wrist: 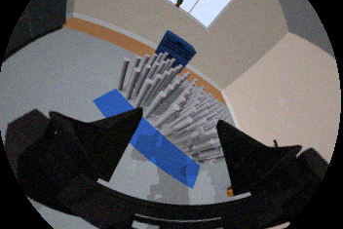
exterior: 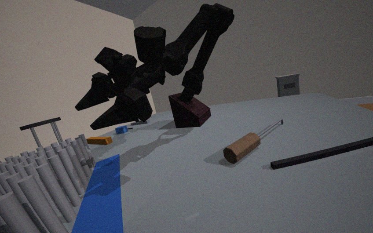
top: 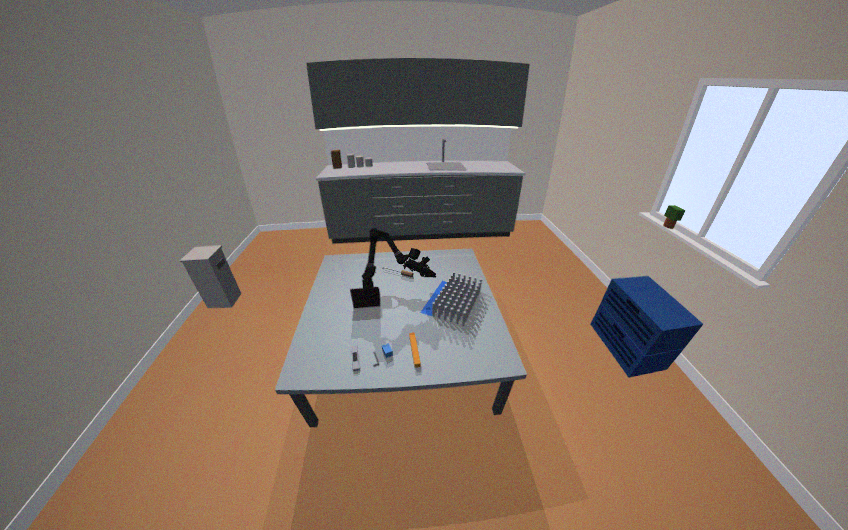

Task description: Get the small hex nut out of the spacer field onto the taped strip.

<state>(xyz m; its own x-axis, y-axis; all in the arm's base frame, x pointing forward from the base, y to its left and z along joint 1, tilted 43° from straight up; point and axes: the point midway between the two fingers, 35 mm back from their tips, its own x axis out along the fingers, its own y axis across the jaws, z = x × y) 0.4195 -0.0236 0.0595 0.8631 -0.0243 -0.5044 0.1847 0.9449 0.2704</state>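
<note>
My gripper tip is now 31 cm to the right of the hook tool, 26 cm past it and 15 cm above it. Round my gripper tip: hex nut (16 cm below, 16 cm ahead, 8 cm to the right); blue taped strip (16 cm below, 3 cm to the right, 1 cm ahead); orange block (46 cm to the right, 21 cm behind, 15 cm below).
</note>
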